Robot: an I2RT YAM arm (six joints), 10 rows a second.
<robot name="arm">
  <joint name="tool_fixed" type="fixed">
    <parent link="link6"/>
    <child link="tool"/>
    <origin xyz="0 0 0" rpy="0 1.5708 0"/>
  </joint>
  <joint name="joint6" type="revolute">
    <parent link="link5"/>
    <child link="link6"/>
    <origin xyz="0.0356 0 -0.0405" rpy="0 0 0"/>
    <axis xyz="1 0 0"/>
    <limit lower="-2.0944" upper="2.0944"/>
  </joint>
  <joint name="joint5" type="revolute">
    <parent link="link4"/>
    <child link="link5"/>
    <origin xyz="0.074 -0.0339 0.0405" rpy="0 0 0"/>
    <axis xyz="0 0 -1"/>
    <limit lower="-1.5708" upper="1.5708"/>
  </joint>
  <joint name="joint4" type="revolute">
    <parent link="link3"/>
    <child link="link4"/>
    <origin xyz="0.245 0.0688 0.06" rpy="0 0 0"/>
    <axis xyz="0 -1 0"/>
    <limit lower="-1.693" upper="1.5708"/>
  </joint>
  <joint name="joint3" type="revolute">
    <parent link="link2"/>
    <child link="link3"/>
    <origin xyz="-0.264 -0.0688 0" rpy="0 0 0"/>
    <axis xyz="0 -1 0"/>
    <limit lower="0" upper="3.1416"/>
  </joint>
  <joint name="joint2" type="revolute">
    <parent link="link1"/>
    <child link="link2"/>
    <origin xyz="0.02 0.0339 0.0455" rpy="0 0 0"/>
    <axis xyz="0 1 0"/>
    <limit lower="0" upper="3.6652"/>
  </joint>
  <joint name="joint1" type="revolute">
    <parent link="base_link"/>
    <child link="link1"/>
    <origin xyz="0 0 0.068" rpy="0 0 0"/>
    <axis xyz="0 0 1"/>
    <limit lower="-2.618" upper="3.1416"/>
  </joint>
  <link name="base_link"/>
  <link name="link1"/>
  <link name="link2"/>
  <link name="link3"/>
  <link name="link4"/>
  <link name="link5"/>
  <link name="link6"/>
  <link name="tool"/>
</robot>
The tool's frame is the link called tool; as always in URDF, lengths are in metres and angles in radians.
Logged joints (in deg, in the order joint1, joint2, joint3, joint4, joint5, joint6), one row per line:
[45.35, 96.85, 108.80, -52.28, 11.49, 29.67]
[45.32, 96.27, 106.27, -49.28, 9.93, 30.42]
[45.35, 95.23, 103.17, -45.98, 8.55, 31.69]
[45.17, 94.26, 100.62, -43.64, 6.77, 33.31]
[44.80, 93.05, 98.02, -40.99, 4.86, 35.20]
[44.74, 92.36, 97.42, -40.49, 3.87, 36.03]
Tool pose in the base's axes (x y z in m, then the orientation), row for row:
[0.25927, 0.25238, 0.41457, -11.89, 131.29, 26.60]
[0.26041, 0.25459, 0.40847, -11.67, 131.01, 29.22]
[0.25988, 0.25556, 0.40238, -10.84, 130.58, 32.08]
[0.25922, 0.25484, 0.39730, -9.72, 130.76, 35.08]
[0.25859, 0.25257, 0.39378, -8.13, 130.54, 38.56]
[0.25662, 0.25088, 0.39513, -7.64, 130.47, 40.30]
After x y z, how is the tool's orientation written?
As a rotation vector, in degrees.
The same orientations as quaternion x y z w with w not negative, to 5 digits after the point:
[-0.08153, 0.90025, 0.18239, 0.38684]
[-0.07994, 0.89747, 0.20017, 0.38482]
[-0.07421, 0.89397, 0.21963, 0.38350]
[-0.06633, 0.89237, 0.23940, 0.37677]
[-0.05535, 0.88874, 0.26252, 0.37170]
[-0.05193, 0.88687, 0.27394, 0.36840]

